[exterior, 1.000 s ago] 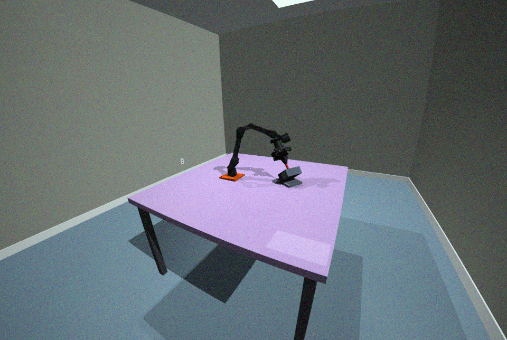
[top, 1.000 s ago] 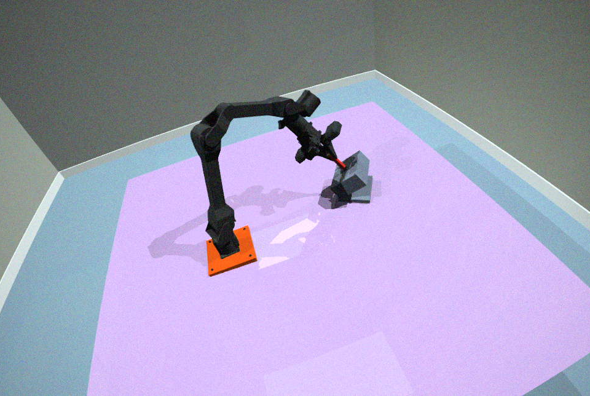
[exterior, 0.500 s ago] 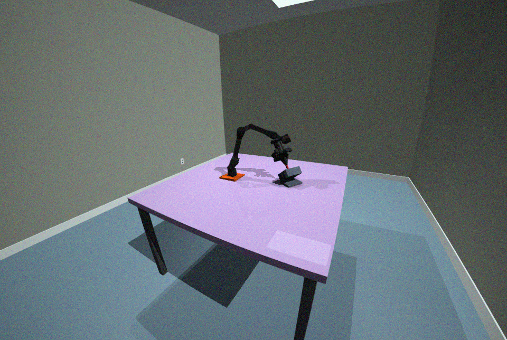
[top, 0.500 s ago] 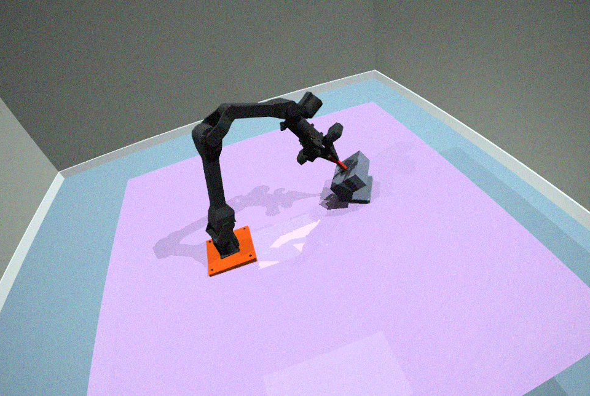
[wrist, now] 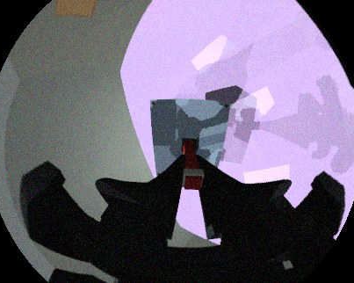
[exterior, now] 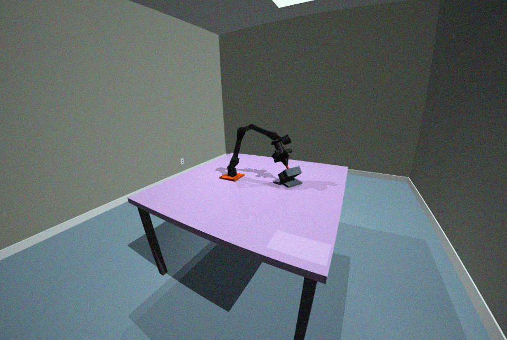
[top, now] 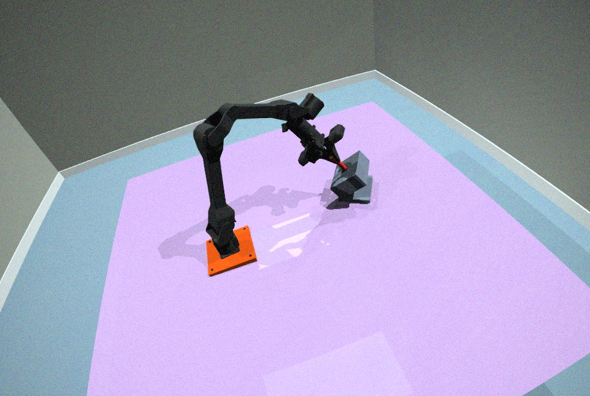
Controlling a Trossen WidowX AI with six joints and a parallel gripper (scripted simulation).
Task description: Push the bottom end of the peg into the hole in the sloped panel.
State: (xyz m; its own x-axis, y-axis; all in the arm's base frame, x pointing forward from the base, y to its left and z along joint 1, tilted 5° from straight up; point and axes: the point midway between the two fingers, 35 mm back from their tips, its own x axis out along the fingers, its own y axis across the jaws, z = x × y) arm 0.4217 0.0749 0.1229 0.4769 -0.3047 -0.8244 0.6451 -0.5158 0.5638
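The grey sloped panel is 50 mm below my gripper tip, 30 mm ahead of it and 20 mm to the right of it. Round my gripper tip: red peg: 10 mm behind, 10 mm above.
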